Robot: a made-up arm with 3 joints.
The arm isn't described. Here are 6 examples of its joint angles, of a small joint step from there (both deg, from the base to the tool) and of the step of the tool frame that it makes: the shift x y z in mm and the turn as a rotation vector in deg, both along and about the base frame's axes.
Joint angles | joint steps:
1: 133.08 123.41 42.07 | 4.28 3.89 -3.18
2: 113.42 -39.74 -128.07 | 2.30 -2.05 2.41
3: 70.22 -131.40 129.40 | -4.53 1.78 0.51
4: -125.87 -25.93 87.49 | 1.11 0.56 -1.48
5: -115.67 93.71 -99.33 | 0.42 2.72 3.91
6: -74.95 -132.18 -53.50 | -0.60 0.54 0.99
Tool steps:
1: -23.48 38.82 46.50 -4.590 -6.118 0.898
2: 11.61 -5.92 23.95 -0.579 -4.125 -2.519
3: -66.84 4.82 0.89 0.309 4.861 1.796
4: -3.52 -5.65 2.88 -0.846 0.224 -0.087
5: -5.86 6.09 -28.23 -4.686 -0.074 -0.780
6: -0.77 2.03 -6.30 0.850 1.261 -0.335
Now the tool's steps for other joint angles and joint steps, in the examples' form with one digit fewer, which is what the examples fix.
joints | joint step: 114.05 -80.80 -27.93 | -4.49 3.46 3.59
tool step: -8.1 14.1 12.8 -4.56 3.81 1.90
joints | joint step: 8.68 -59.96 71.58 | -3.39 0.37 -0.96
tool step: 25.1 -3.9 18.4 0.47 3.87 -0.78
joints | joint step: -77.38 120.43 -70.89 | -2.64 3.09 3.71
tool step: 13.5 -7.8 -15.9 -2.48 4.60 -3.65
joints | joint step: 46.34 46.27 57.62 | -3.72 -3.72 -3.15
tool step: 2.4 27.0 47.4 -4.20 5.97 -1.03
